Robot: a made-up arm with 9 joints.
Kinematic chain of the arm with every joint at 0, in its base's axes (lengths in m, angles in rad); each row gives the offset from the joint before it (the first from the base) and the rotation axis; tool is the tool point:
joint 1: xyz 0 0 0.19 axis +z
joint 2: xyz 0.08 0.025 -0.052 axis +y
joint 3: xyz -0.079 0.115 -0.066 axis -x
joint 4: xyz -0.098 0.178 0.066 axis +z
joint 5: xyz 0 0.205 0.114 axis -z
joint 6: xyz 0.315 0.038 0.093 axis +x
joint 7: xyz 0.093 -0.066 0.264 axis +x
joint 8: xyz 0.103 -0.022 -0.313 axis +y
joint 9: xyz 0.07 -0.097 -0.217 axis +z
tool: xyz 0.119 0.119 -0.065
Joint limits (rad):
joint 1: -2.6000..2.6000
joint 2: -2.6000..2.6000
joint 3: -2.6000..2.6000
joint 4: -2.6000..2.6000
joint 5: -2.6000..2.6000
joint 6: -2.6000..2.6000
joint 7: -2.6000..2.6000
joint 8: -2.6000..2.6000
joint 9: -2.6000..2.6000
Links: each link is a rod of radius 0.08 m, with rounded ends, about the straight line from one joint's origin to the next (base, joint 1, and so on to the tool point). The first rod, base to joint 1, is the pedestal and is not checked.
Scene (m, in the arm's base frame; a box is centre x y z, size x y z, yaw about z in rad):
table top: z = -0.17
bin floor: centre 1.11 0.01 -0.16 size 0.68 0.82 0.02 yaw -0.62
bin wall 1: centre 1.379 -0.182 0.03 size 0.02 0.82 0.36 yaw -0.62
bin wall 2: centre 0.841 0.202 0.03 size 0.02 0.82 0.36 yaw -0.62
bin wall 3: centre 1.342 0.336 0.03 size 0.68 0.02 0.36 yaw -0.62
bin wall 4: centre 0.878 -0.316 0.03 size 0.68 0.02 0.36 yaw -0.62
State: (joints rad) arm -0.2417 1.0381 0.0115 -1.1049 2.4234 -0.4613 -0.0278 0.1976 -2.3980
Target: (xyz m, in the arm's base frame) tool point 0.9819 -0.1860 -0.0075
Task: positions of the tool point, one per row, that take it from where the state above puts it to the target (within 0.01 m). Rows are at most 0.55 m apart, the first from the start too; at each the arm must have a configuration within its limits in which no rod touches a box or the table.
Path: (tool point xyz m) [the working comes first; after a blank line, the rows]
Joints at the target: -0.8670 1.3514 -0.4967 -1.6738 2.6000 -0.6321 -0.2896 0.4046 -2.5034
Straight joint move there: touches bin wall 2.

1: 0.6751 0.7683 0.4755
2: 0.9582 0.3369 0.5026
3: 0.9819 -0.1861 0.5072
4: 0.9819 -0.1859 -0.0075

